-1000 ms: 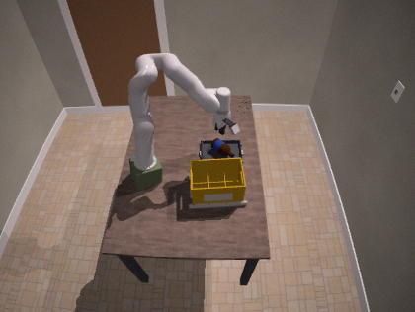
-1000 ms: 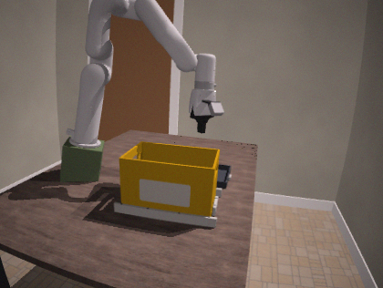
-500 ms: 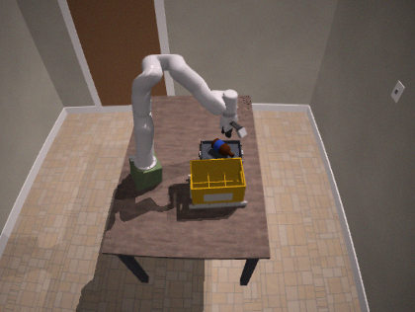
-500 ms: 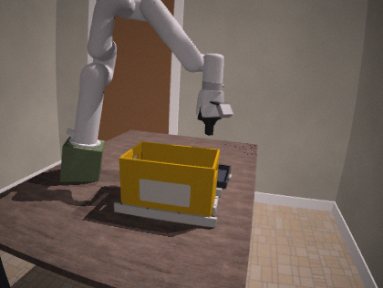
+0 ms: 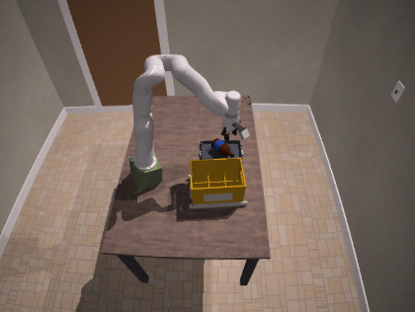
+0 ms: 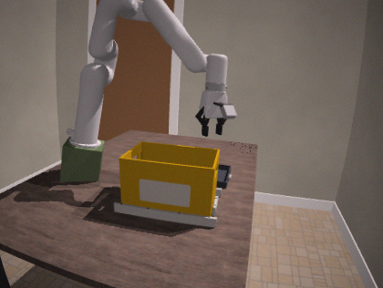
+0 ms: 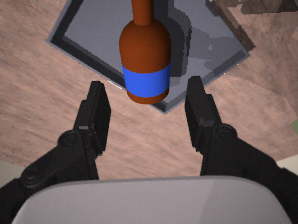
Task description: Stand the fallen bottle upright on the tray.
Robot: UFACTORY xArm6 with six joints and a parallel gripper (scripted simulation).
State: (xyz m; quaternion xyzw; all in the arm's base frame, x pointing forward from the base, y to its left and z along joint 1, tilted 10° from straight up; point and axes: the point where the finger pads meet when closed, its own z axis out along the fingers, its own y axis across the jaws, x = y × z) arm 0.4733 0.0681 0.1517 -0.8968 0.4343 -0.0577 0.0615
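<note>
Now: hand 160 mm above the bottle, 40 mm to the right of it and 30 mm past it. From my hand the other things lie so: yellow crate (230 mm to the right, 120 mm below, 110 mm behind); tray (190 mm below, 40 mm to the left, 40 mm behind).
</note>
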